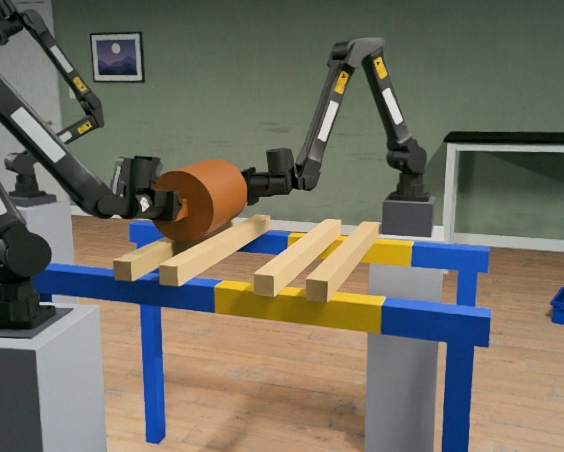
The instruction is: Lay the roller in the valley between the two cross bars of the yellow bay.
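Note:
The orange roller (227, 187) lies level over the left pair of wooden cross bars (220, 250) (142, 260); whether it touches them is unclear. The gripper at left (181, 210) is at the stub on the roller's near end and looks shut on it. The gripper of the arm at back right (247, 187) is at the roller's far end; its fingertips are mostly hidden. The yellow bay (240, 299) carries two parallel cross bars (297, 257) (345, 260) with a gap between them. The arm at back left has its hand raised at the top left edge, its fingers unclear.
The blue rack rails (435, 317) (445, 254) run left to right at front and back. Grey pedestals (70, 380) (400, 390) carry arms. A black-topped table (505, 137) stands at right, and part of a blue bin (559, 312) shows at the right edge.

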